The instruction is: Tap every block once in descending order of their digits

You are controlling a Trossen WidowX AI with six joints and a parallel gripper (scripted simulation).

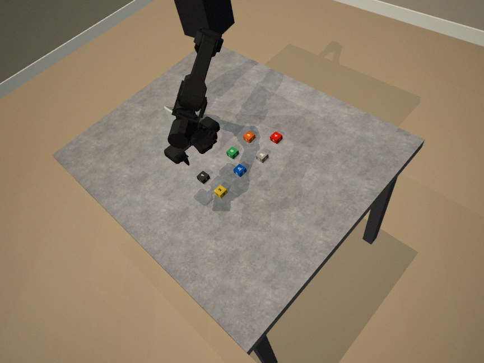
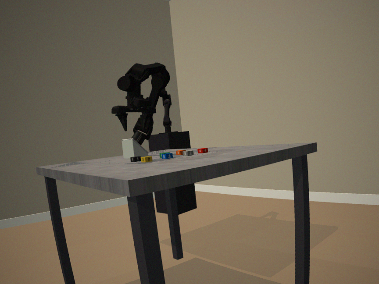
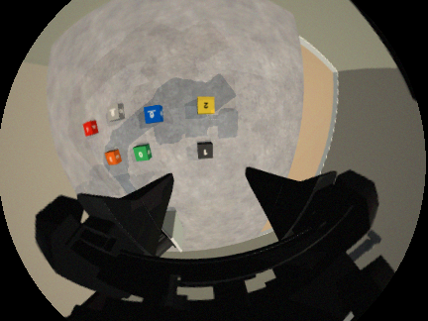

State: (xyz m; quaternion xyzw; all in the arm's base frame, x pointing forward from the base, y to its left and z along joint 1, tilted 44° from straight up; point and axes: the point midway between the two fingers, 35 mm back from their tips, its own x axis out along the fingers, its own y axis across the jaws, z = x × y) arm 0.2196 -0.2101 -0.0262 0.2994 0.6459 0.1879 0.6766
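The grey block is 120 mm ahead of my gripper tip, 170 mm to the left of it and 110 mm below it. Round my gripper tip: black block: 10 mm behind, 110 mm below; yellow block: 80 mm ahead, 20 mm to the right, 110 mm below; blue block: 90 mm ahead, 80 mm to the left, 110 mm below.
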